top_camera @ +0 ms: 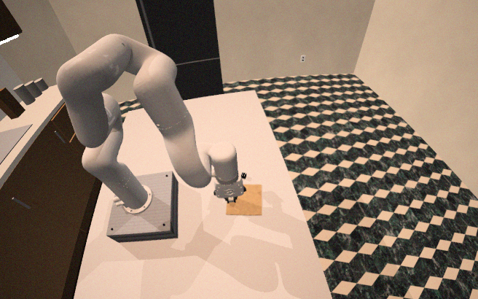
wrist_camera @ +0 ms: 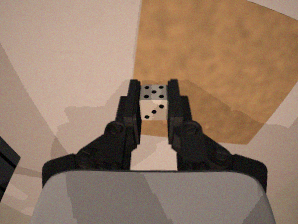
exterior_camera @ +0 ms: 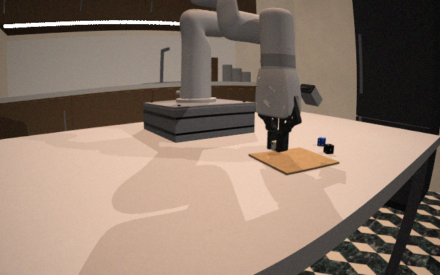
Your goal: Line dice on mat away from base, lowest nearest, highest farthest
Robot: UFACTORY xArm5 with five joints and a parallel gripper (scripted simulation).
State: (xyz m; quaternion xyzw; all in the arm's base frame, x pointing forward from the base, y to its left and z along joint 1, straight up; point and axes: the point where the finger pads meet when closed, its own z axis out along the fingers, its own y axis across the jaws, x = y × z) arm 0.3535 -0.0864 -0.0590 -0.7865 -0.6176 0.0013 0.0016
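Now: hand 10 mm above the white die. The rest, counted from my hand: black die 90 mm ahead, 90 mm to the left, 20 mm below; blue die 40 mm ahead, 150 mm to the left, 20 mm below; tan mat 50 mm ahead, 10 mm to the right, 30 mm below.
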